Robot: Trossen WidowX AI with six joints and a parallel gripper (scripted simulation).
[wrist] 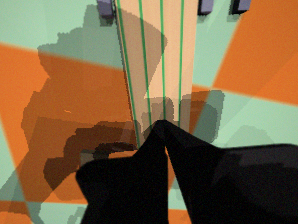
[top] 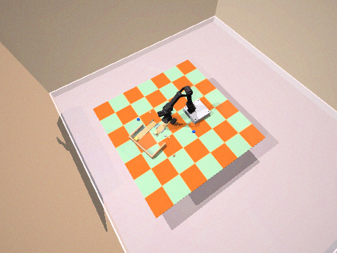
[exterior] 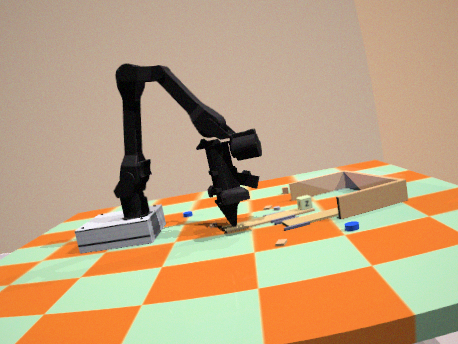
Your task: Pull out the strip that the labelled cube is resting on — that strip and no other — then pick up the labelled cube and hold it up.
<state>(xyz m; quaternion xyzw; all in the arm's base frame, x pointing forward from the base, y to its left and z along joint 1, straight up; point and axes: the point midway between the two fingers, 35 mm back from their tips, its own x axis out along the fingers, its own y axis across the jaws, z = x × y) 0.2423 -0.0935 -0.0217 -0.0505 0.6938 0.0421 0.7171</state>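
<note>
The labelled cube is 19 cm ahead of my gripper tip, 2 cm to the left of it and 2 cm above it.
</note>
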